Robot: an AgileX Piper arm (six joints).
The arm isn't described. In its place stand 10 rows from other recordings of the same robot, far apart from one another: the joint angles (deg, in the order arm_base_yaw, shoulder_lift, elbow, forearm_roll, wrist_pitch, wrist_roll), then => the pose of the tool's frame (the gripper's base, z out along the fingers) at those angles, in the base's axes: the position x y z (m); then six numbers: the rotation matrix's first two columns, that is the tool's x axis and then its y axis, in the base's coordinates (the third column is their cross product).
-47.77, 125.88, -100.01, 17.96, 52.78, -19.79 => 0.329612 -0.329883 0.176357 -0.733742 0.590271 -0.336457 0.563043 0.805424 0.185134
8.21, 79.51, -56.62, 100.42, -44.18, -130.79 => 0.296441 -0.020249 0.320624 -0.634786 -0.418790 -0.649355 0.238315 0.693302 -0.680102
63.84, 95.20, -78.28, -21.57, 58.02, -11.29 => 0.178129 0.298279 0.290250 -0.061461 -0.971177 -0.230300 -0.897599 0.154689 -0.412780
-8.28, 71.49, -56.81, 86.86, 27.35, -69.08 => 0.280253 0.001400 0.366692 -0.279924 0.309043 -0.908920 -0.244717 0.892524 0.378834
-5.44, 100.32, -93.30, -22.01, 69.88, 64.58 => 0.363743 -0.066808 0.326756 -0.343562 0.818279 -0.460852 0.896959 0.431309 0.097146
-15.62, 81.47, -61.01, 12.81, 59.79, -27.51 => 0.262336 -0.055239 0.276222 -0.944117 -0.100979 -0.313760 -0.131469 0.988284 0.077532
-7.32, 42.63, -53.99, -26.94, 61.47, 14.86 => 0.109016 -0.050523 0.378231 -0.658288 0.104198 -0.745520 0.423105 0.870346 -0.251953
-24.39, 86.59, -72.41, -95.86, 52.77, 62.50 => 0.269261 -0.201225 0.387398 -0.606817 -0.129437 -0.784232 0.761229 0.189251 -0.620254
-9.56, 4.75, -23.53, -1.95, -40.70, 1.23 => -0.017815 0.005048 0.388169 0.889066 -0.154135 -0.431050 0.160465 0.986799 -0.021891
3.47, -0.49, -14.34, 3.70, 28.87, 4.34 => 0.035309 0.004982 0.250710 -0.166699 0.122001 -0.978431 -0.069832 0.988363 0.135137
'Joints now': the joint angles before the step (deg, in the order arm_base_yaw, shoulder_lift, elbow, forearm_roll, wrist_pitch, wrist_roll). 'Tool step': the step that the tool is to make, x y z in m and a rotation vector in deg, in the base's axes. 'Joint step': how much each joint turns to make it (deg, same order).
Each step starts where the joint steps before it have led.
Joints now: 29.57, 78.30, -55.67, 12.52, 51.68, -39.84
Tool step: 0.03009, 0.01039, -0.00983, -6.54, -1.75, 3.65
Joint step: 0.42, 7.33, -5.52, -6.46, 0.08, -1.25
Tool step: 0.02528, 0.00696, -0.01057, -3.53, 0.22, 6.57
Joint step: -1.05, 6.22, -4.86, -0.74, 1.18, -7.64
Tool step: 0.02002, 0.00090, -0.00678, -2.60, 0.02, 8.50
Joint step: -1.66, 4.41, -4.06, 0.48, 1.74, -10.58
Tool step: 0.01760, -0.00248, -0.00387, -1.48, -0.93, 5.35
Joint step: -1.70, 3.12, -3.23, 0.00, 0.54, -7.24
